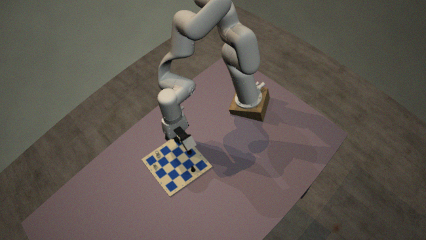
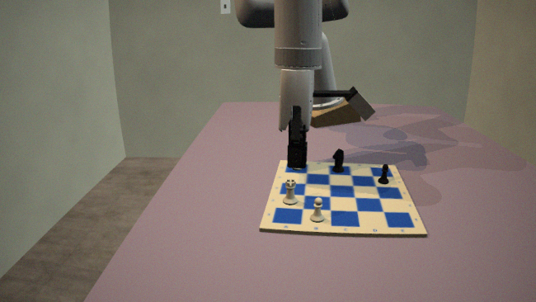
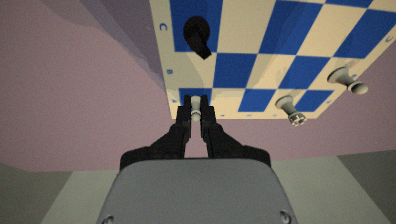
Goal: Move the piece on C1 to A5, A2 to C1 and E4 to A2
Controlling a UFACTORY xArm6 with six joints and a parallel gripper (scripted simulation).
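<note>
The white rook lies 110 mm ahead of my hand and 10 mm below it. From my hand the other things lie so: black pawn 40 mm ahead, 150 mm to the left, 10 mm below; then chessboard 80 mm ahead, 70 mm to the left, 30 mm below; then black knight 70 mm to the left, 10 mm below.
</note>
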